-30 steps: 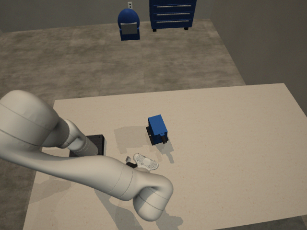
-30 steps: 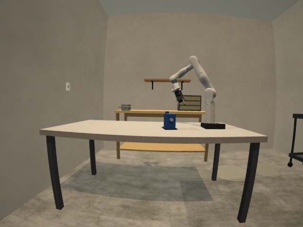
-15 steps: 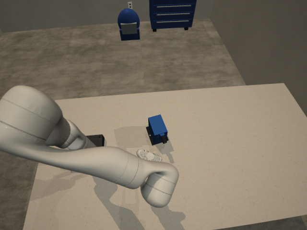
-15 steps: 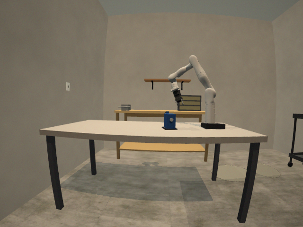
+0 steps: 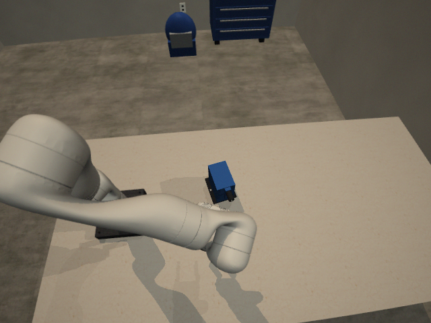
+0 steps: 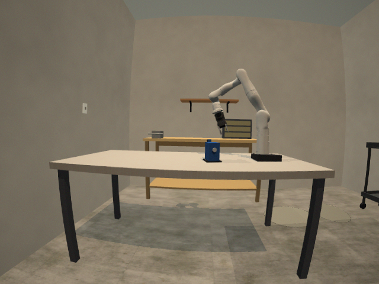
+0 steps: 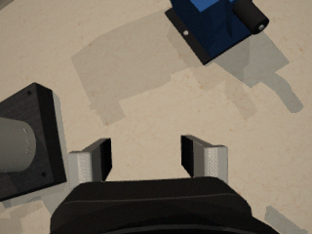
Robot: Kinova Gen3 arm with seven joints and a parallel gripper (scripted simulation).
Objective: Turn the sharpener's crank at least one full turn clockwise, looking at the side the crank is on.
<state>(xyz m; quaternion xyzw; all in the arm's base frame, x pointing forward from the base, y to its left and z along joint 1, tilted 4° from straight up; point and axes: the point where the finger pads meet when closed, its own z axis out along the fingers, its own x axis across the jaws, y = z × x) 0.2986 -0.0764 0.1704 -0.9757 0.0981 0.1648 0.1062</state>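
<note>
Now: hand 110 mm short of the black handle, 120 mm to the right of it and 70 mm above it.
</note>
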